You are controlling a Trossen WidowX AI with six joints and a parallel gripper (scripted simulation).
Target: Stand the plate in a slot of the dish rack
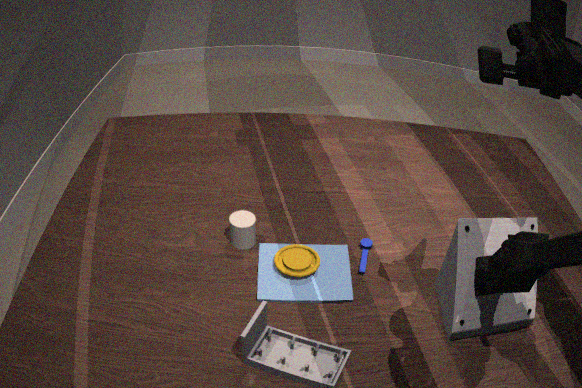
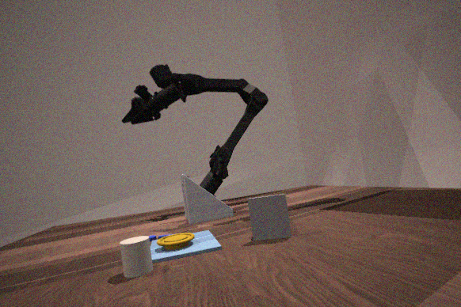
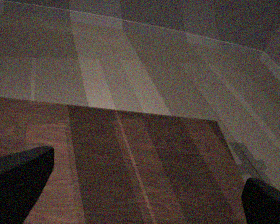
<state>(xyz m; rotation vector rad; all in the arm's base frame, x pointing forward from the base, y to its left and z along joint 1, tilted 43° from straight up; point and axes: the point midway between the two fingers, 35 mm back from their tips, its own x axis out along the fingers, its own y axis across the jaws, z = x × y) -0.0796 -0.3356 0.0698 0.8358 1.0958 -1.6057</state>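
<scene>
Right now the yellow plate is 39 cm ahead of my gripper tip, 34 cm below it and 10 cm to the left of it. The rest, counted from my gripper tip: beige cylinder: 48 cm ahead, 33 cm below, 4 cm to the left; blue utensil: 35 cm below, 27 cm ahead, 7 cm to the left; grey dish rack: 40 cm ahead, 33 cm below, 30 cm to the left.
</scene>
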